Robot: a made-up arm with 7 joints.
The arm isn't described. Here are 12 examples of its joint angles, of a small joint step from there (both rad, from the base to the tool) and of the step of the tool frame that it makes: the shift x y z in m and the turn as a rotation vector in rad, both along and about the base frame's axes.
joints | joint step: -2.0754 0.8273 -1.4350 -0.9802 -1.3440 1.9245 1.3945 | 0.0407 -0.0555 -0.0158 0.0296 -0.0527 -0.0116 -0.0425
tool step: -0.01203 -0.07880 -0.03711 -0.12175 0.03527 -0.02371
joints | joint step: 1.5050 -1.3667 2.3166 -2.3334 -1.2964 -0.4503 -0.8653 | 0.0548 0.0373 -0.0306 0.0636 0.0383 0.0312 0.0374
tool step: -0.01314 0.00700 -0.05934 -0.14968 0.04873 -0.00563
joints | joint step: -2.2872 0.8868 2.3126 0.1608 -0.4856 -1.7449 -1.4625 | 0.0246 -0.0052 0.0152 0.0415 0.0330 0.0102 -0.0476
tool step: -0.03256 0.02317 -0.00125 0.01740 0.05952 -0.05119
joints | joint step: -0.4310 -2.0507 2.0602 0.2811 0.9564 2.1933 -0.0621 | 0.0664 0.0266 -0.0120 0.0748 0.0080 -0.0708 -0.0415
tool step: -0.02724 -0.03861 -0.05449 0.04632 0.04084 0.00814
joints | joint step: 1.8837 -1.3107 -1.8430 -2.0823 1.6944 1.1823 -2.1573 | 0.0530 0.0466 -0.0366 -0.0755 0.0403 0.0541 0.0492
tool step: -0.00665 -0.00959 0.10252 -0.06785 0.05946 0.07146
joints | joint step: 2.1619 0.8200 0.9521 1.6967 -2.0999 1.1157 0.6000 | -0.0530 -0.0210 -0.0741 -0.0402 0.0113 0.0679 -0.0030
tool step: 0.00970 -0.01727 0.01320 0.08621 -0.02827 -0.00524
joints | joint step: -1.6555 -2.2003 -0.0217 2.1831 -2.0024 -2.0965 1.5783 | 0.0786 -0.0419 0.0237 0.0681 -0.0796 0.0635 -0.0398
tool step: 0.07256 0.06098 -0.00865 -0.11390 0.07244 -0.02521
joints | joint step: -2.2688 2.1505 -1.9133 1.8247 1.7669 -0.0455 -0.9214 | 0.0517 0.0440 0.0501 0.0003 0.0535 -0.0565 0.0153
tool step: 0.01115 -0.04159 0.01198 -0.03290 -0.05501 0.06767
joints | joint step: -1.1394 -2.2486 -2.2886 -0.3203 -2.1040 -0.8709 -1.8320 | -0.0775 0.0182 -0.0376 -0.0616 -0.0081 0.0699 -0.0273
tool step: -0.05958 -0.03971 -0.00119 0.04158 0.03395 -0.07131
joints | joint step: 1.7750 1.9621 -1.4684 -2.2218 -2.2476 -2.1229 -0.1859 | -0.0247 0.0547 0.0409 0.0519 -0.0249 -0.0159 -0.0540
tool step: 0.06318 -0.01460 -0.05156 -0.04168 -0.07801 -0.05322
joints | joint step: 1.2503 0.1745 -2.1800 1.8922 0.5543 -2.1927 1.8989 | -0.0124 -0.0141 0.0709 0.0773 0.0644 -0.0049 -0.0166
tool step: 0.01076 -0.01295 0.10494 0.11982 0.09436 0.01044
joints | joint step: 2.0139 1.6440 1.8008 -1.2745 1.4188 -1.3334 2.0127 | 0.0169 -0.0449 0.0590 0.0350 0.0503 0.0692 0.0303
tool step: 0.01579 0.02070 -0.00650 -0.03674 -0.06011 -0.09995
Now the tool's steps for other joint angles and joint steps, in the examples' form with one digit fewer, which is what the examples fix.
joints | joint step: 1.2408 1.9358 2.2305 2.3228 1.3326 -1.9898 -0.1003 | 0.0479 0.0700 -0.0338 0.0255 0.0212 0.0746 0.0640
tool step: -0.0890 -0.0630 0.0115 -0.0447 0.1198 0.0653
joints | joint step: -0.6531 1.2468 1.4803 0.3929 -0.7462 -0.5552 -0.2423 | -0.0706 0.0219 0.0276 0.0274 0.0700 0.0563 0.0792
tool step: 0.0290 0.0073 -0.0041 -0.0063 -0.0497 -0.1635
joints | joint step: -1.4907 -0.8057 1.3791 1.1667 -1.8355 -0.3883 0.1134 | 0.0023 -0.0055 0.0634 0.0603 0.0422 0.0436 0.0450
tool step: 0.0210 0.0191 -0.0189 0.0649 -0.0060 -0.1181
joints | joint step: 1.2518 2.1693 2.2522 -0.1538 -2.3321 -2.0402 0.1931 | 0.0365 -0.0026 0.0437 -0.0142 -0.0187 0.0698 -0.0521
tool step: -0.0329 0.0088 -0.0181 0.0840 -0.0261 0.0229
